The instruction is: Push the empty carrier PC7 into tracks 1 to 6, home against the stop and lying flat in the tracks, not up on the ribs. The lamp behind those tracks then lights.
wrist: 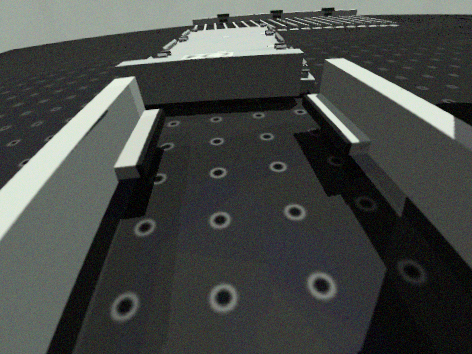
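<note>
The pale carrier PC7 [225, 41] lies ahead in the wrist view, its grey near end wall facing me and its label strongly foreshortened. Its far end is at the near ends of the left-hand tracks [215, 25]; whether it is in them or on the ribs cannot be told. White ribs show beyond it, up to the pale stop bar [300, 14] at the back. The dark block [223, 17] behind the left tracks shows no visible light. My gripper [232, 89] is shut and empty, with a gap still between its fingers. Its tips are on the near side of the carrier's end wall.
More ribbed tracks [340, 21] extend to the right of the carrier, with two other dark blocks [276, 13] [327, 10] behind them. The dark table surface [250, 245] has rows of ringed holes. Dark shadows lie beside both fingers.
</note>
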